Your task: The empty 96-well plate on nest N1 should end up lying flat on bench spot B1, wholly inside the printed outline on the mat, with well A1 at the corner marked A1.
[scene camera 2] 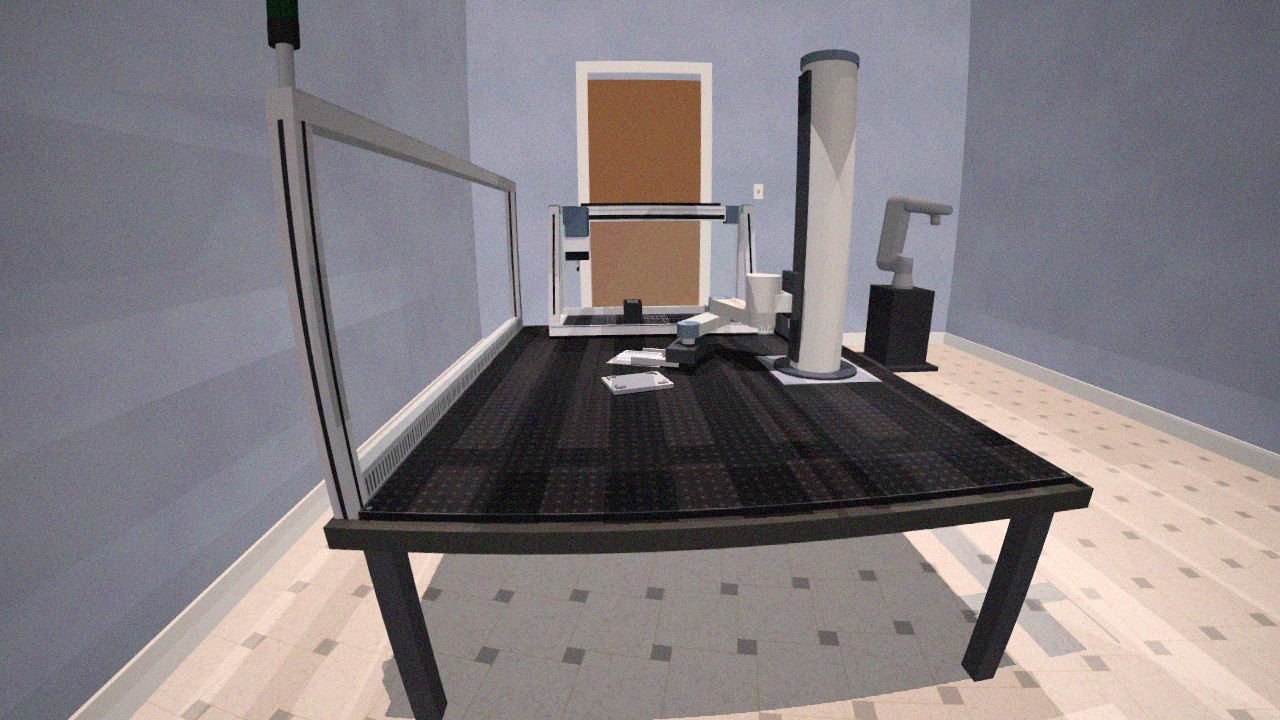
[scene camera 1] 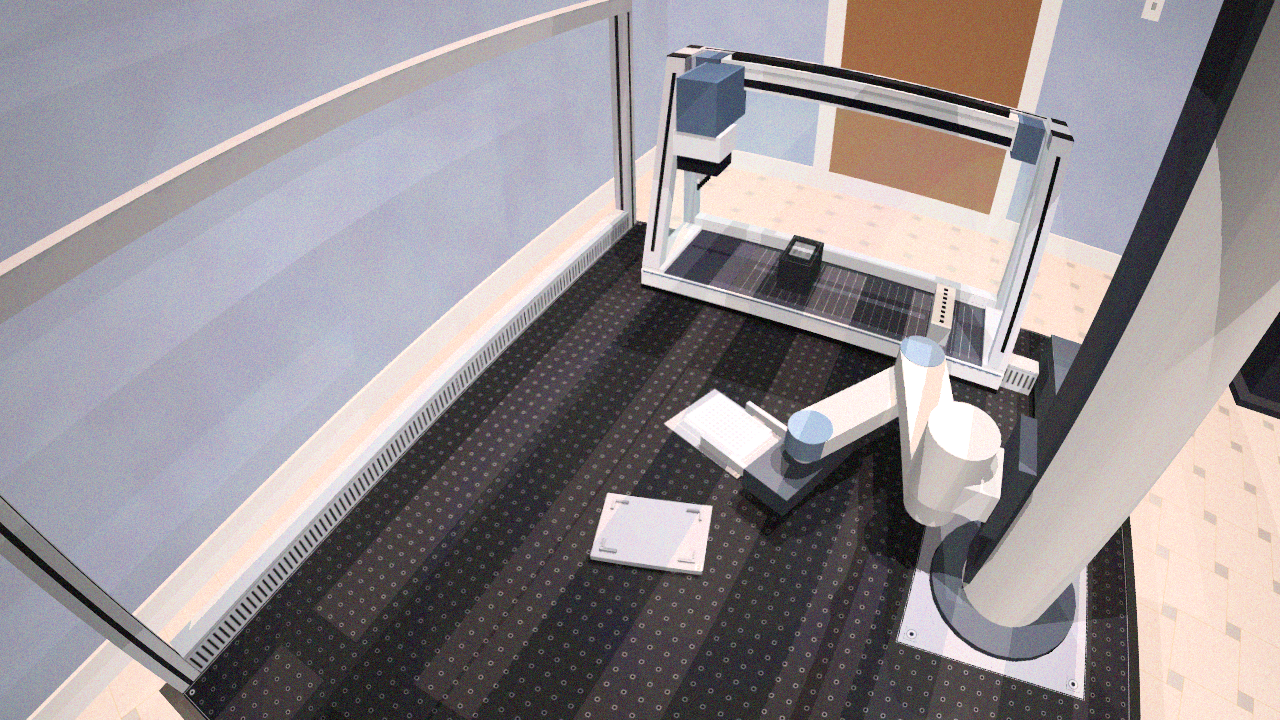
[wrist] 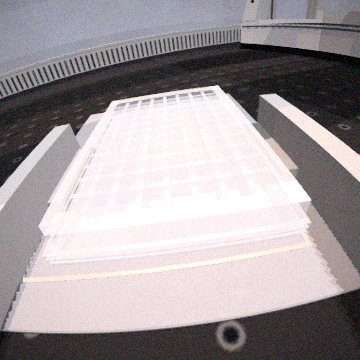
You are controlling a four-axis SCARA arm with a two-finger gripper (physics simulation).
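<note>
The clear-white 96-well plate lies level over the pale mat of bench spot B1. My gripper is shut on the plate, one finger along each long side. In the wrist view a stretch of the printed outline shows just in front of the plate's near edge; the rest is hidden. Whether the plate touches the mat is not clear. The A1 mark and well A1 cannot be made out. Nest N1, a white base with corner lugs, holds no plate.
A gantry frame with a black block on its deck stands at the back. A vented rail and framed screen run along the left. The arm's column stands right of the mat. The dark bench has a hole grid.
</note>
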